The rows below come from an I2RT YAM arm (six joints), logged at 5 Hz.
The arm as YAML. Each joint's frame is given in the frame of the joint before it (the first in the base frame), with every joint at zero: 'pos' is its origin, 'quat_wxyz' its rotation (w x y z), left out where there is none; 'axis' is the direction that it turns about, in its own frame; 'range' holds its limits. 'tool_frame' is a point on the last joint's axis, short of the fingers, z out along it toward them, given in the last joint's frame.
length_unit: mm
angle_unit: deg
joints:
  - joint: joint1
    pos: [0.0, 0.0, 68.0]
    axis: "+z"
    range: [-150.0, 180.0]
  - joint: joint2
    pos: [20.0, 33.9, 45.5]
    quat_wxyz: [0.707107, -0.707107, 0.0, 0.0]
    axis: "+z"
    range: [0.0, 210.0]
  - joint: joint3
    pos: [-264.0, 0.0, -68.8]
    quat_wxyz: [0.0, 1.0, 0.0, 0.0]
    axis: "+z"
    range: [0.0, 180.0]
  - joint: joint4
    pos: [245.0, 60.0, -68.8]
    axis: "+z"
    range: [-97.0, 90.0]
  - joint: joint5
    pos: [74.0, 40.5, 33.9]
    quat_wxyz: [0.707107, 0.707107, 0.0, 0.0]
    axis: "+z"
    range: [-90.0, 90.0]
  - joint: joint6
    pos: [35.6, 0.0, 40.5]
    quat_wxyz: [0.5, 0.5, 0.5, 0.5]
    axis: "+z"
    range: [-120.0, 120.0]
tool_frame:
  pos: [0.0, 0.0, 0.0]
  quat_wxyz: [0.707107, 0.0, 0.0, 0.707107]
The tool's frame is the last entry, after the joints.
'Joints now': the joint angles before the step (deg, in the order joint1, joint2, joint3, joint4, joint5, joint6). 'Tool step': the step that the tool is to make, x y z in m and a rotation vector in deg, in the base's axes. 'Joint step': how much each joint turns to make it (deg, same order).
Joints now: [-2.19, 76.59, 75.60, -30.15, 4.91, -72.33]
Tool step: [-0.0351, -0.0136, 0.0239, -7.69, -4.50, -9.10]
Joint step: [-1.93, -7.15, -1.51, -0.16, 9.84, -3.16]
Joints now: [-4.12, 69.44, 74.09, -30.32, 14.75, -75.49]
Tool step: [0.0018, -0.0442, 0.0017, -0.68, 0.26, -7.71]
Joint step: [-9.40, 2.10, 1.67, 0.62, -1.22, -1.41]
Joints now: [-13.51, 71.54, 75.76, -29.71, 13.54, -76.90]
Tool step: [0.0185, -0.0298, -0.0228, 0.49, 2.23, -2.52]
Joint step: [-4.95, 4.82, -1.16, 3.96, -2.11, -1.24]
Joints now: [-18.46, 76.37, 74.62, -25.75, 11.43, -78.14]
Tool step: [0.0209, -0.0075, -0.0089, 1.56, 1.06, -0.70]
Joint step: [-0.09, 4.83, 2.45, 0.62, -0.01, 1.32]
